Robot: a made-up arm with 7 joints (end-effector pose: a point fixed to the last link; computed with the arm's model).
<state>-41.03 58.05 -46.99 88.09 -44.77 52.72 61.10</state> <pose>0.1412 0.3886 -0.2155 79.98 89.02 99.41</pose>
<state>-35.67 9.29 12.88 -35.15 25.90 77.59 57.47</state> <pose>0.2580 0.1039 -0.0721 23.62 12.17 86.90</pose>
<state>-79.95 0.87 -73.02 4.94 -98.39 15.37 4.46</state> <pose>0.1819 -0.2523 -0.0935 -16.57 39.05 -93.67</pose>
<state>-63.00 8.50 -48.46 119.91 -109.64 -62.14 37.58</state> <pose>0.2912 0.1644 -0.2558 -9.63 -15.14 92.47</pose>
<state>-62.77 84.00 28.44 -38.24 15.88 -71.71 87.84</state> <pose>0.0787 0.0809 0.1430 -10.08 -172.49 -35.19</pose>
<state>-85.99 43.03 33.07 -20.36 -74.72 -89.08 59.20</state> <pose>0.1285 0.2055 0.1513 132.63 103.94 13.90</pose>
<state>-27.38 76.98 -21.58 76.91 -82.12 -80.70 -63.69</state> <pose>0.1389 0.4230 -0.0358 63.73 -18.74 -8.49</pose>
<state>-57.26 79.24 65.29 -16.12 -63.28 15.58 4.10</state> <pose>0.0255 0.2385 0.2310 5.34 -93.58 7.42</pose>
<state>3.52 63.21 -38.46 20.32 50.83 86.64 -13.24</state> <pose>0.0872 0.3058 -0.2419 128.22 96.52 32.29</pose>
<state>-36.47 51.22 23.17 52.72 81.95 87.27 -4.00</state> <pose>0.1917 0.3691 -0.1124 70.75 97.38 104.07</pose>
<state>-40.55 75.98 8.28 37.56 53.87 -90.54 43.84</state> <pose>0.2564 0.2905 -0.0027 82.31 -71.73 -27.69</pose>
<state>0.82 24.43 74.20 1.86 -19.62 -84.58 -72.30</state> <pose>0.0087 0.3026 -0.0874 96.01 -32.00 -4.51</pose>
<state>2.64 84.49 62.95 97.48 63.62 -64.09 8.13</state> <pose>0.0174 0.4552 -0.0619 82.03 33.88 15.28</pose>
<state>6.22 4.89 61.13 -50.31 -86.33 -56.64 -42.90</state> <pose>0.0049 0.2163 -0.0571 11.38 -109.35 8.14</pose>
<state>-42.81 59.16 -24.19 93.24 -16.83 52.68 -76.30</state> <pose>0.1288 0.3998 -0.1971 -42.51 89.57 10.16</pose>
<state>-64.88 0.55 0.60 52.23 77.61 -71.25 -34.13</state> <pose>0.3590 -0.0921 -0.1501 84.32 -46.76 -91.03</pose>
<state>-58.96 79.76 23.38 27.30 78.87 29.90 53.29</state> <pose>0.1931 0.3427 0.1878 -112.15 37.37 -132.80</pose>
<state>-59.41 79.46 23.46 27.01 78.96 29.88 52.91</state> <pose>0.1933 0.3416 0.1884 -111.84 37.47 -133.62</pose>
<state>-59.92 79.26 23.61 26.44 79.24 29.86 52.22</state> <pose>0.1926 0.3395 0.1904 -111.37 37.59 -134.43</pose>
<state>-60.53 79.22 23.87 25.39 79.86 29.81 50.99</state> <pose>0.1903 0.3357 0.1946 -110.66 37.75 -135.18</pose>
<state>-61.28 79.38 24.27 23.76 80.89 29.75 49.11</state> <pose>0.1857 0.3299 0.2012 -109.59 37.91 -135.88</pose>
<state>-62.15 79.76 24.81 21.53 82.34 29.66 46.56</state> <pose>0.1786 0.3218 0.2101 -108.15 38.03 -136.52</pose>
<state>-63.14 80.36 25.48 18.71 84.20 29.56 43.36</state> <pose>0.1687 0.3114 0.2206 -106.27 38.03 -137.09</pose>
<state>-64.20 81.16 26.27 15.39 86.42 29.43 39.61</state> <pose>0.1561 0.2988 0.2318 -104.00 37.85 -137.59</pose>
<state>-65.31 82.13 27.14 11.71 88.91 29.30 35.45</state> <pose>0.1412 0.2845 0.2427 -101.32 37.40 -138.07</pose>
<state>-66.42 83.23 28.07 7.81 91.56 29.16 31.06</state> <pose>0.1246 0.2688 0.2522 -98.29 36.71 -138.56</pose>
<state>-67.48 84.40 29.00 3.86 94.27 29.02 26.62</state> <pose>0.1073 0.2525 0.2596 -95.04 35.80 -139.04</pose>
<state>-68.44 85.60 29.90 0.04 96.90 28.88 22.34</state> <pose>0.0905 0.2364 0.2647 -91.71 34.78 -139.51</pose>
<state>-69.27 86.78 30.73 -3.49 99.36 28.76 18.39</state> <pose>0.0749 0.2212 0.2675 -88.43 33.70 -139.94</pose>
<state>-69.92 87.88 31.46 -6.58 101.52 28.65 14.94</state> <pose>0.0615 0.2076 0.2685 -85.44 32.71 -140.29</pose>
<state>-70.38 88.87 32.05 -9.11 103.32 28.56 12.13</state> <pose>0.0507 0.1963 0.2684 -82.91 31.87 -140.47</pose>
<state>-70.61 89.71 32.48 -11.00 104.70 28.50 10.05</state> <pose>0.0430 0.1876 0.2679 -81.00 31.22 -140.44</pose>
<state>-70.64 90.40 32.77 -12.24 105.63 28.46 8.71</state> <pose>0.0380 0.1816 0.2674 -79.75 30.79 -140.20</pose>
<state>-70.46 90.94 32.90 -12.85 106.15 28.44 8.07</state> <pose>0.0357 0.1781 0.2672 -79.21 30.54 -139.72</pose>
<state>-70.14 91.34 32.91 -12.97 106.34 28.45 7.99</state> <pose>0.0355 0.1766 0.2675 -79.19 30.45 -139.08</pose>
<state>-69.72 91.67 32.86 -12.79 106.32 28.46 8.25</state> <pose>0.0364 0.1764 0.2681 -79.52 30.46 -138.31</pose>
